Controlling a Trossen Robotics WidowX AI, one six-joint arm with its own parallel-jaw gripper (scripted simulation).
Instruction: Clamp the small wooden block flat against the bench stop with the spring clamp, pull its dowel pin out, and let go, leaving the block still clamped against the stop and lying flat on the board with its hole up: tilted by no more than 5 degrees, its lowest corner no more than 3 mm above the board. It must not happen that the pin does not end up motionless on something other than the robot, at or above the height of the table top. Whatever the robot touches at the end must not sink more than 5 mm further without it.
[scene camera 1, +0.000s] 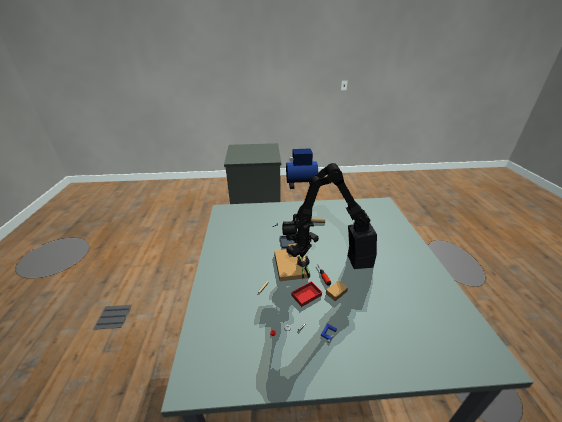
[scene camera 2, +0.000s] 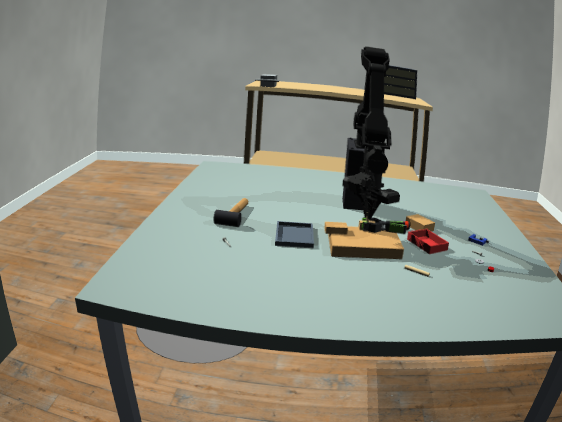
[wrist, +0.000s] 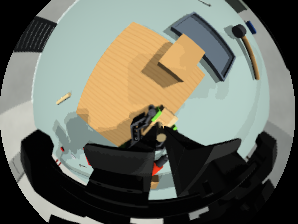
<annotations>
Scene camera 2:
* my gripper: 367, 218
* dark tray: 291, 234
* wooden board: 357, 243
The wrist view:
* my gripper: 159, 129
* dark tray: 216, 49
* wooden board: 126, 80
</annotations>
